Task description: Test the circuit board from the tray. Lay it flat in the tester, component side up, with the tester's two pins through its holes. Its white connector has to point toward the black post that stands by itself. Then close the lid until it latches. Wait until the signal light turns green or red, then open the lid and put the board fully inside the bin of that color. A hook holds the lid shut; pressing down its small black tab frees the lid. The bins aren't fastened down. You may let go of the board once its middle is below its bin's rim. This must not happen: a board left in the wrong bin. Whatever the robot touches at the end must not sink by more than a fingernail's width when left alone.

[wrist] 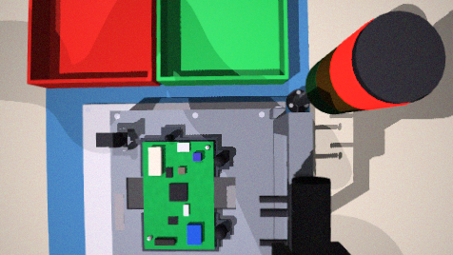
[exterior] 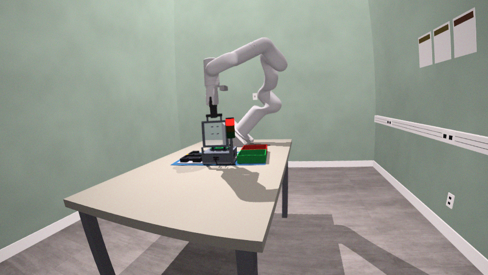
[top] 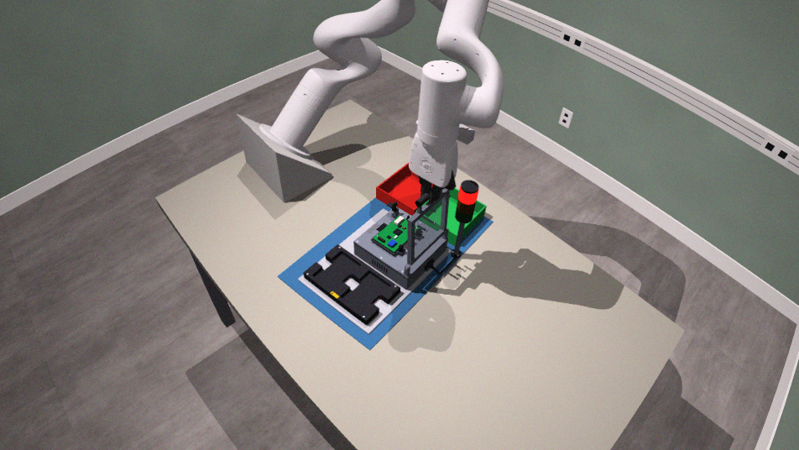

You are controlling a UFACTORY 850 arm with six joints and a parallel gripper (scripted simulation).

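Right now my hand is 21 cm above the green circuit board, 9 cm past it and 1 cm to the left of it. Round my hand: black latch part (19 cm below, 16 cm behind, 3 cm to the left); green bin (27 cm below, 19 cm to the left, 7 cm behind); lid (9 cm below).
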